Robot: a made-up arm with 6 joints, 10 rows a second.
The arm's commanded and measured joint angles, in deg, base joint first. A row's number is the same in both.
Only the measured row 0 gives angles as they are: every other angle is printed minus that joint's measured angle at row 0.
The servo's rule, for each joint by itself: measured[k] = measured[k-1] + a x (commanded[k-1-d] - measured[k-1]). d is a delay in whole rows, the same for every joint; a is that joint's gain. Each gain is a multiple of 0.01, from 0.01 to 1. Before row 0 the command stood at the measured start. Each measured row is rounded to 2 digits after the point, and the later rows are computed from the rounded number. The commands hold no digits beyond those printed.
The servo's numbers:
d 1
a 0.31 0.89 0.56 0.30 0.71 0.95
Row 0, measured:
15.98, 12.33, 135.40, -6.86, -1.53, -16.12
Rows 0 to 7, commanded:
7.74, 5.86, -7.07, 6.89, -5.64, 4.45
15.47, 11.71, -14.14, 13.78, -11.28, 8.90
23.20, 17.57, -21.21, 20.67, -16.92, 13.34
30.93, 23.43, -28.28, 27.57, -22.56, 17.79
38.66, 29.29, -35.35, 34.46, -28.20, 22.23
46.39, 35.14, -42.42, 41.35, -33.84, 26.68
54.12, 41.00, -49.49, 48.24, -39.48, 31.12
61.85, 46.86, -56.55, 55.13, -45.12, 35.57
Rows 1 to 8, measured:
0.00, 0.00, 0.00, 0.00, 0.00, 0.00
2.40, 5.22, -3.96, 2.07, -4.00, 4.23
6.45, 11.00, -9.66, 5.58, -9.17, 8.67
11.64, 16.85, -16.13, 10.11, -14.67, 13.11
17.62, 22.71, -22.93, 15.35, -20.27, 17.56
24.14, 28.57, -29.89, 21.08, -25.90, 22.00
31.04, 34.42, -36.91, 27.16, -31.54, 26.45
38.19, 40.28, -43.95, 33.48, -37.18, 30.89

